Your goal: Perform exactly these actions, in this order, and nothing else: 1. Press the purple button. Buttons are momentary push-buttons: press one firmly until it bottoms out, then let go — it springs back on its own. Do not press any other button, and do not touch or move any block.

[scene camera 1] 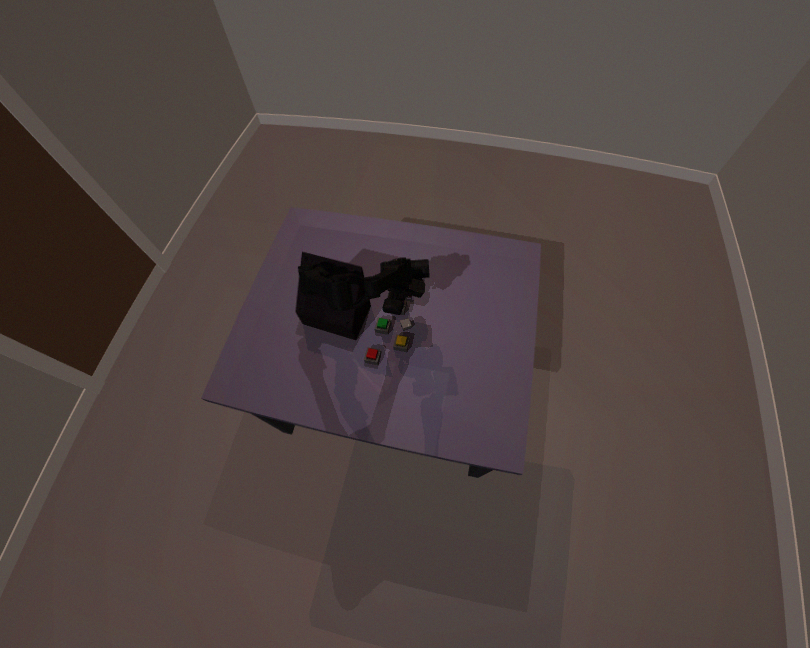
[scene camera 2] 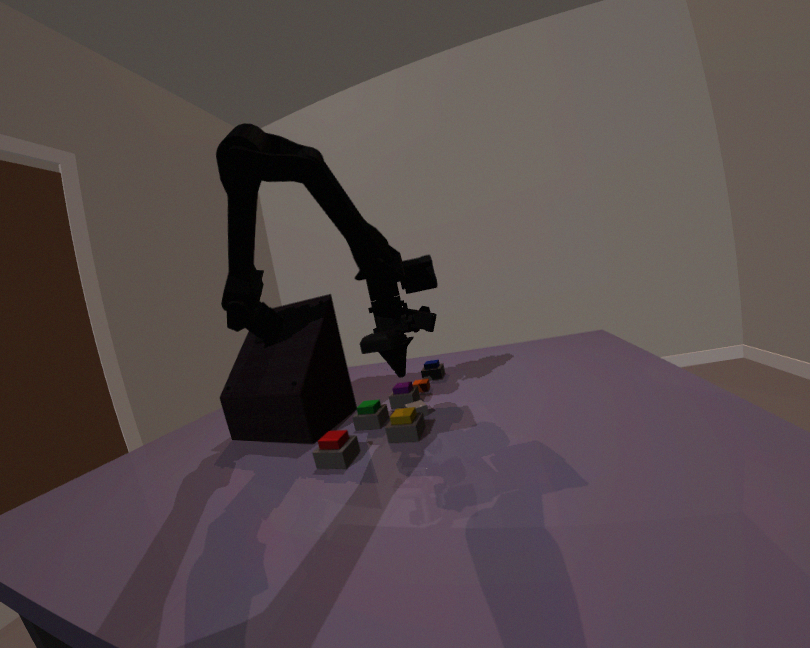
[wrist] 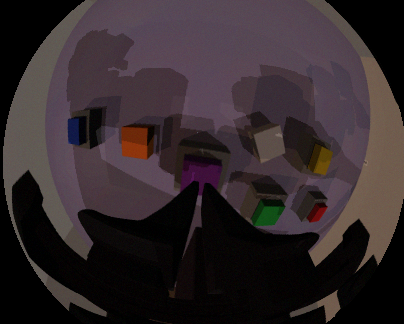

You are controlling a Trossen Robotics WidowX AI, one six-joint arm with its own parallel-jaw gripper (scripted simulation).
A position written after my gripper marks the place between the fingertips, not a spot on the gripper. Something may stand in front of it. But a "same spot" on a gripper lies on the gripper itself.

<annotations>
My gripper shows in scene camera 1, in scene camera 2 and in the wrist view [200, 187]. The same spot on my gripper: [scene camera 1: 393, 304] is [scene camera 2: 379, 333].
</annotations>
